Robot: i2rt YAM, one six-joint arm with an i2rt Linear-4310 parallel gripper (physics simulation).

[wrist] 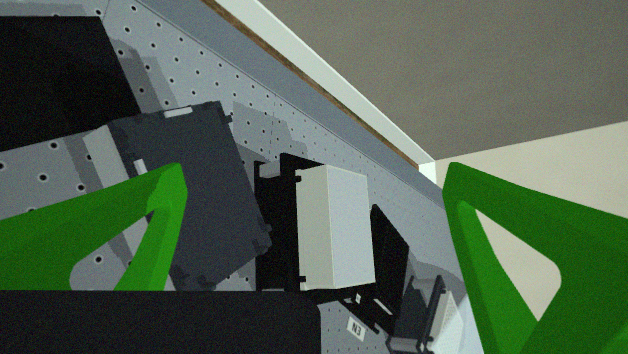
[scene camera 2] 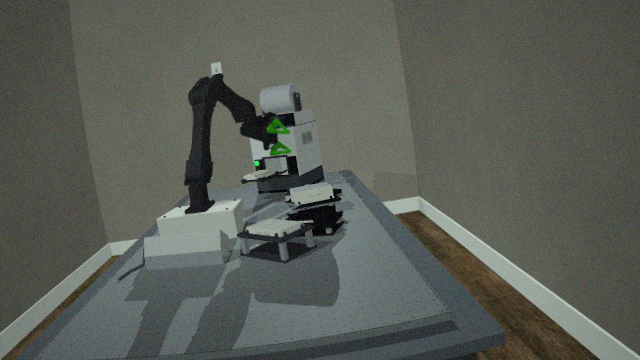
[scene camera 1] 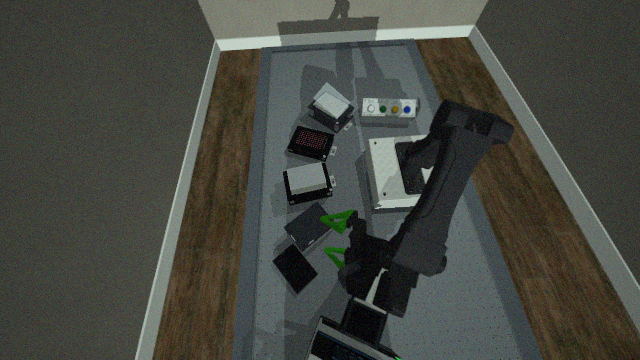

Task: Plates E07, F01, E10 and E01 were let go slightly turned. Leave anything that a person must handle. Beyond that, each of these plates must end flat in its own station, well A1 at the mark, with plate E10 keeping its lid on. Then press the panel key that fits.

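My gripper (scene camera 1: 325,235) (scene camera 2: 285,140) (wrist: 314,177) is open and empty, above the table beside a dark grey empty station (scene camera 1: 309,226) (wrist: 192,195). A tall white plate (scene camera 1: 306,179) (scene camera 2: 311,194) (wrist: 332,227) sits on a black station beyond it. A black plate with reddish wells (scene camera 1: 311,140) sits on the following station. A white plate (scene camera 1: 332,104) (scene camera 2: 276,227) sits on a raised station at the far end, with a clear sheet (scene camera 1: 327,90) showing behind it. The panel (scene camera 1: 389,108) has white, green, amber and blue keys. Plate names are not readable.
A black pad (scene camera 1: 295,268) (wrist: 55,80) lies beside the grey station. A white machine (scene camera 2: 307,145) with a roll (scene camera 2: 279,98) stands at one end; a pale plate (scene camera 2: 257,175) shows before it. My arm's white base (scene camera 1: 384,175) (scene camera 2: 200,220) stands near the panel. Label N3 (wrist: 356,328) shows in the wrist view.
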